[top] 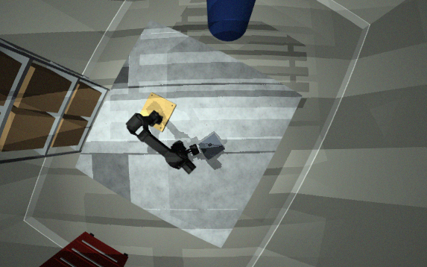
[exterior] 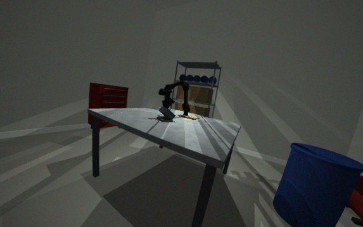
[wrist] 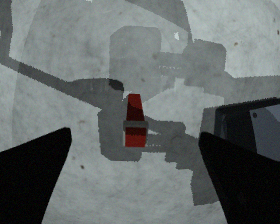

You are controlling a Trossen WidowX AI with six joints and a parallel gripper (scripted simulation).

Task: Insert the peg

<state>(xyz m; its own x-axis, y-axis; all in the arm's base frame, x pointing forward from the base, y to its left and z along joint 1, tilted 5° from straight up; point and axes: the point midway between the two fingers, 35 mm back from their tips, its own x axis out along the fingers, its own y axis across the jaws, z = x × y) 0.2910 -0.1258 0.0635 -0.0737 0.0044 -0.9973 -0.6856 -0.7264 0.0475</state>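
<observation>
Right now my gripper tip is 1 cm above the red peg. Also, from my gripper tip: sloped grey panel: 14 cm ahead, 10 cm to the left.
</observation>
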